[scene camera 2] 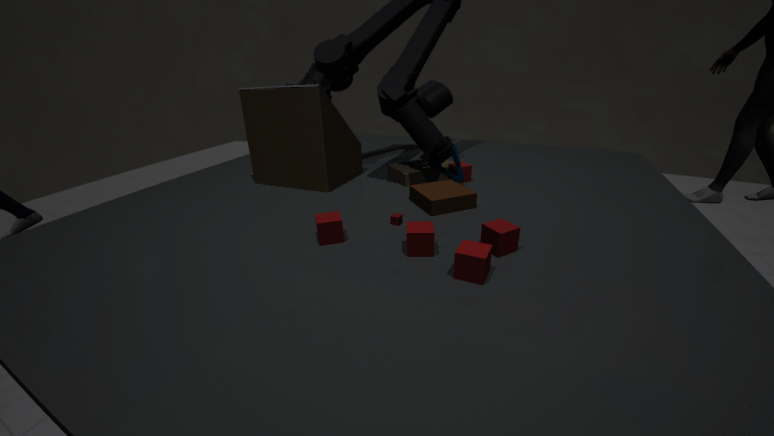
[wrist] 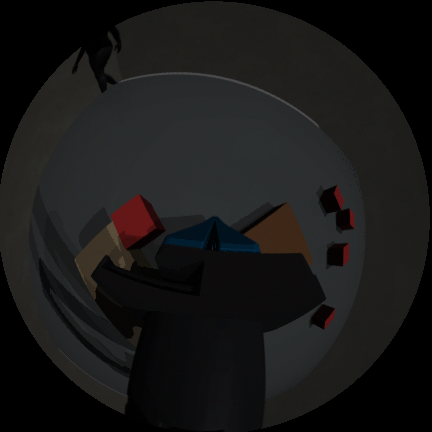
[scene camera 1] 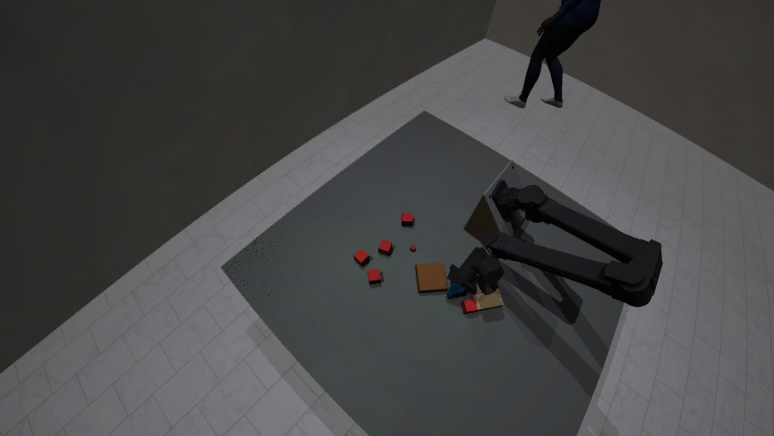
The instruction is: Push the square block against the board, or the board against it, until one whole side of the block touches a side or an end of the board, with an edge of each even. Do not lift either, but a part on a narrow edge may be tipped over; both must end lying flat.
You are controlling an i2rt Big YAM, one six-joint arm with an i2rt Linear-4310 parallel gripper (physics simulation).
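Places are measured from the arm's base along level axes (x up, y left, z back), in millimetres.
Where they show: gripper, between the fingertips: (scene camera 2: 462, 181) (wrist: 214, 221) (scene camera 1: 447, 296); arm's base, origin of its link: (scene camera 2: 307, 107) (scene camera 1: 501, 199).
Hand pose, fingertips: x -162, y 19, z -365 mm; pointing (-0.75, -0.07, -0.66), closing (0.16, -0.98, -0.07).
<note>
Things, the pixels of their top centre, and the offset from my fingertips.
- orange-brown square block, centre of its top: (wrist: 280, 256) (scene camera 2: 442, 189) (scene camera 1: 431, 276) dx +7, dy -84, dz +29 mm
- tan board, centre of its top: (wrist: 121, 300) (scene camera 2: 423, 164) (scene camera 1: 484, 285) dx +7, dy +91, dz +112 mm
- tiny red cube, centre of its top: (scene camera 2: 396, 215) (scene camera 1: 413, 247) dx -9, dy -202, dz +88 mm
The orange-brown square block (scene camera 1: 431, 277) (scene camera 2: 443, 192) (wrist: 284, 232) lies flat. The tan board (scene camera 1: 490, 301) (scene camera 2: 399, 172) (wrist: 94, 251) lies flat to its right in scene camera 1, apart from it and partly hidden by the arm. A red cube (scene camera 1: 469, 306) (scene camera 2: 464, 172) (wrist: 136, 220) sits at the board's near corner, against it or nearly so. My gripper (scene camera 1: 449, 296) (scene camera 2: 462, 180) (wrist: 214, 221) is shut and empty, its blue fingertips low between the square block and the red cube, close to the block's side. Whether the tips touch the block I cannot tell.
Several red cubes (scene camera 1: 385, 246) (scene camera 2: 420, 238) (wrist: 338, 254) stand beyond the block, on its side away from the board, with a tiny red cube (scene camera 1: 412, 248) (scene camera 2: 396, 219) nearer. A large slope-sided brown box (scene camera 1: 482, 220) (scene camera 2: 287, 138) stands beside the arm's base.
</note>
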